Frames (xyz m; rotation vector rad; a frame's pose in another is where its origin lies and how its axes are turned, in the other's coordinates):
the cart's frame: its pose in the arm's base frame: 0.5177 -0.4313 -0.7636 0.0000 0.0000 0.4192
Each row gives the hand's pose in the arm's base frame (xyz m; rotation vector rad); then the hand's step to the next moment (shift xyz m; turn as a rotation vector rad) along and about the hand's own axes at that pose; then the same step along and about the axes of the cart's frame.
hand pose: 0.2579 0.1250 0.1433 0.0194 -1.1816 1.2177
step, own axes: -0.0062 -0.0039 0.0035 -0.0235 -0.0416 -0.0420
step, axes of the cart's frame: -0.0022 -0.0078 -0.0006 0.0522 -0.0341 -0.0126
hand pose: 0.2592 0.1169 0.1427 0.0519 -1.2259 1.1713
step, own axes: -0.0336 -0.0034 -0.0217 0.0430 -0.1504 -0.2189
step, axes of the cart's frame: 0.0153 -0.0188 -0.0320 0.2672 -0.0223 0.0217
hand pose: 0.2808 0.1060 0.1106 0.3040 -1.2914 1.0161
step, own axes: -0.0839 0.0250 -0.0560 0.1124 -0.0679 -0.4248
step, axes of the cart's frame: 0.0268 0.0047 -0.1003 0.4176 0.1525 -0.0073
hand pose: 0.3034 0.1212 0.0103 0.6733 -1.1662 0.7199
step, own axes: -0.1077 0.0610 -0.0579 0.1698 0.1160 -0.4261
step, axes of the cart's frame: -0.0100 0.0768 -0.1126 0.3460 0.3160 0.0652
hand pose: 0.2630 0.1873 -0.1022 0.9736 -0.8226 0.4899
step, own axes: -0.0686 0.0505 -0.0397 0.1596 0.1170 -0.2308
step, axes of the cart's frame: -0.0322 0.0787 -0.0400 0.2018 0.1947 0.1175
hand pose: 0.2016 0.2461 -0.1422 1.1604 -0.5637 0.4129
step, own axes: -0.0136 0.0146 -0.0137 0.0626 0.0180 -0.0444
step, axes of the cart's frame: -0.0078 0.0229 -0.0015 0.0638 0.0252 0.0388
